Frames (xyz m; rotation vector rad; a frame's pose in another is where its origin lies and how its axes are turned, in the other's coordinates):
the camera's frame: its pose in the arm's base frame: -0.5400 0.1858 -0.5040 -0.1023 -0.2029 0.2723
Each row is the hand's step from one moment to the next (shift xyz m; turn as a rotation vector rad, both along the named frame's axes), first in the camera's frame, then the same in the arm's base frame.
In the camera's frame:
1: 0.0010 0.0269 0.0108 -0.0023 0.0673 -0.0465
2: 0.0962 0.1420 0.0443 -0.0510 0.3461 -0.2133
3: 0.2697 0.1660 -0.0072 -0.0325 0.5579 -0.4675
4: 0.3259 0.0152 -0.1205 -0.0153 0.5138 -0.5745
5: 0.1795 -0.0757 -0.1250 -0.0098 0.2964 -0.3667
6: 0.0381 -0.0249 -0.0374 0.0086 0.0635 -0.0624
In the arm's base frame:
1: -0.0082 0.0268 0.0073 -0.0095 0.0605 -0.0543
2: 0.0449 0.1659 0.0428 -0.0915 0.3020 -0.2614
3: 0.2133 0.2332 0.0217 -0.0743 0.4915 -0.5327
4: 0.3290 0.0960 -0.0591 -0.0241 0.4462 -0.6282
5: 0.2152 -0.0319 -0.0790 -0.0073 0.2546 -0.3969
6: 0.0503 -0.0160 -0.0262 0.0051 0.0587 -0.0673

